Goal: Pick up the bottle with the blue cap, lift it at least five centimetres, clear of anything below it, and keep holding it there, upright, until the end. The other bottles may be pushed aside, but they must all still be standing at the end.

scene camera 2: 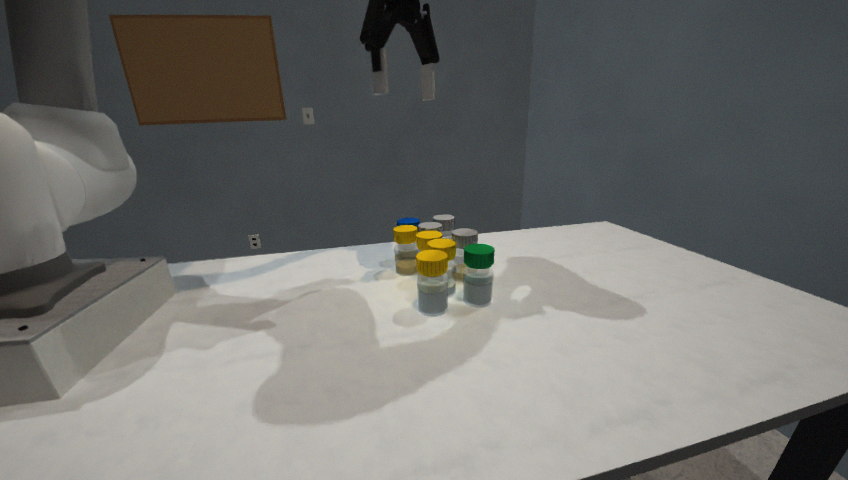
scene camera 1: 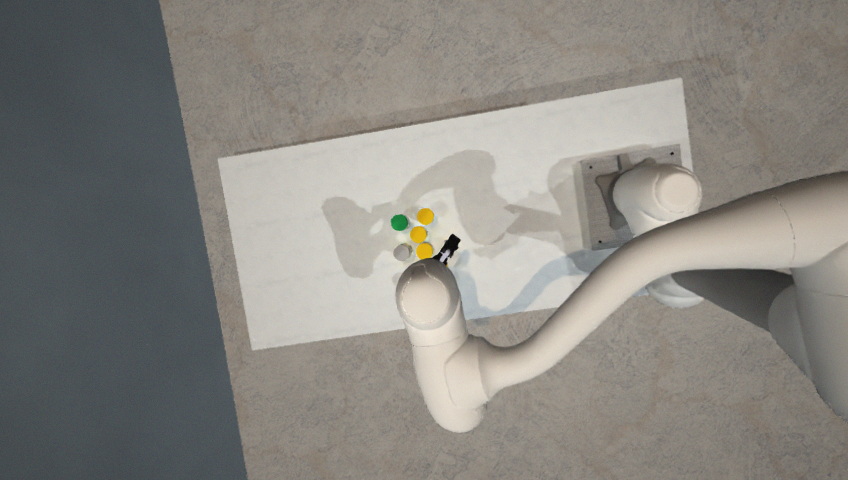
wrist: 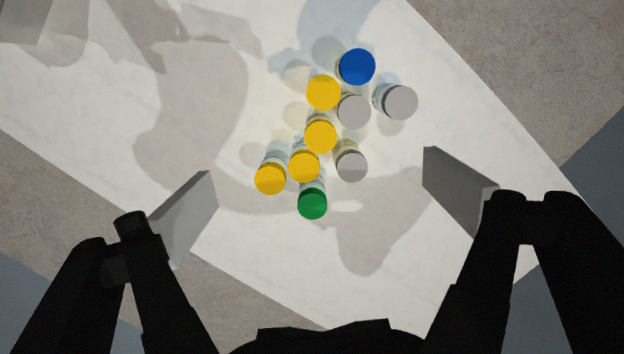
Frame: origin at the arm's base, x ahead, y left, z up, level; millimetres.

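Seen in the pictures: gripper, fingertip midpoint: (scene camera 2: 407,97) (wrist: 317,177); arm's base, origin of the base link: (scene camera 2: 7,296).
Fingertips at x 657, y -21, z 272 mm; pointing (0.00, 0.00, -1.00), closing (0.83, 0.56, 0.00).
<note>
Offsets run from my fingertips to a thing's top centre. Level surfaces: height alone.
The blue-capped bottle @(24 mm ahead, 96 mm left, 265 mm down) (scene camera 2: 408,223) (wrist: 357,66) stands upright at one end of the cluster, hidden by the arm in scene camera 1. A yellow-capped bottle @(3 mm back, 38 mm left, 265 mm down) (scene camera 2: 405,234) (wrist: 323,92) and a grey-capped bottle @(55 mm ahead, 35 mm left, 265 mm down) (scene camera 2: 430,227) (wrist: 354,111) stand close beside it. Another grey-capped bottle @(113 mm ahead, 83 mm left, 265 mm down) (scene camera 2: 443,221) (wrist: 400,102) is slightly farther off. My gripper (scene camera 2: 404,95) (wrist: 317,177) is open and empty, high above the bottles. In the wrist view the blue cap is beyond the fingertips, above and right of their midpoint. In scene camera 1 the arm hides most of the gripper.
A green-capped bottle @(73 mm ahead, 144 mm right, 265 mm down) (scene camera 1: 399,222) (scene camera 2: 478,256) (wrist: 312,203), a third grey-capped one @(99 mm ahead, 48 mm right, 265 mm down) (scene camera 1: 402,252) (scene camera 2: 464,237) (wrist: 351,166) and several yellow-capped ones stand upright in the cluster's remainder. The white table @(370 mm down) (scene camera 1: 285,297) has a long edge beyond the blue-capped end. The arm's base plate (scene camera 1: 589,208) is on the table.
</note>
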